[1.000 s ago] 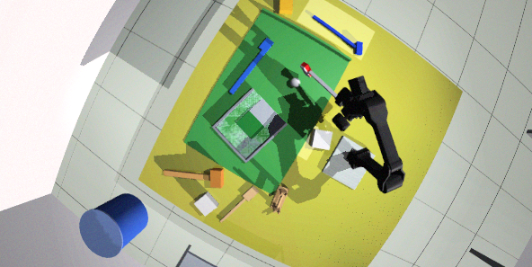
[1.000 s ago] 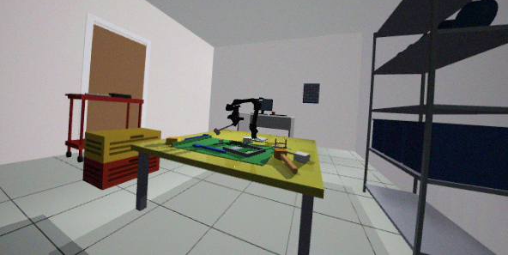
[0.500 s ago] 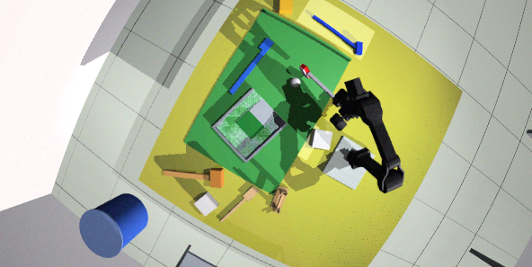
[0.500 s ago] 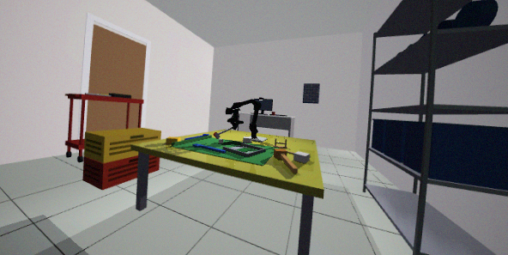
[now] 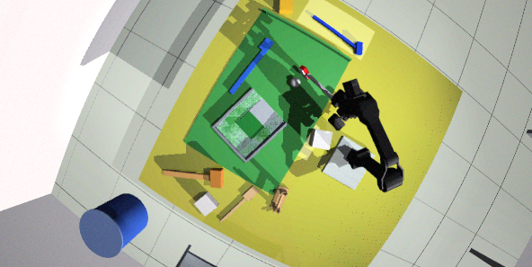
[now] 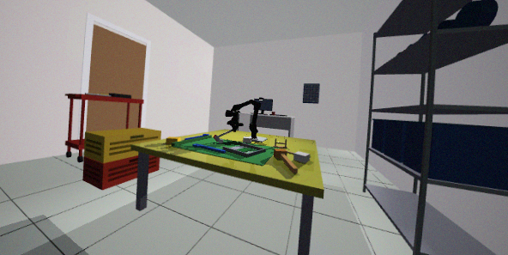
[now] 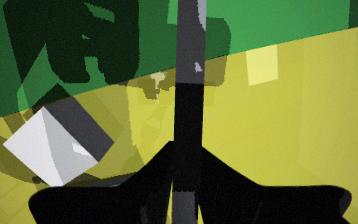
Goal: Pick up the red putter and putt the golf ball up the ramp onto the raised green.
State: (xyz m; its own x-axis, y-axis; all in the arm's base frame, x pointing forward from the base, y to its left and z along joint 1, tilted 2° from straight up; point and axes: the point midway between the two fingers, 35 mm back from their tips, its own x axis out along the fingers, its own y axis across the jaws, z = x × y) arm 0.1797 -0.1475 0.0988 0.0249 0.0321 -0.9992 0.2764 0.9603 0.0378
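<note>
My gripper tip is now 120 mm short of the red putter, 30 mm to the left of it and 10 mm above it. The rest, counted from my gripper tip: blue putter 160 mm ahead, 330 mm to the right, 70 mm below; then green mat 300 mm ahead, 120 mm to the left, 80 mm below; then white golf ball 230 mm ahead, 10 mm to the right, 60 mm below.
</note>
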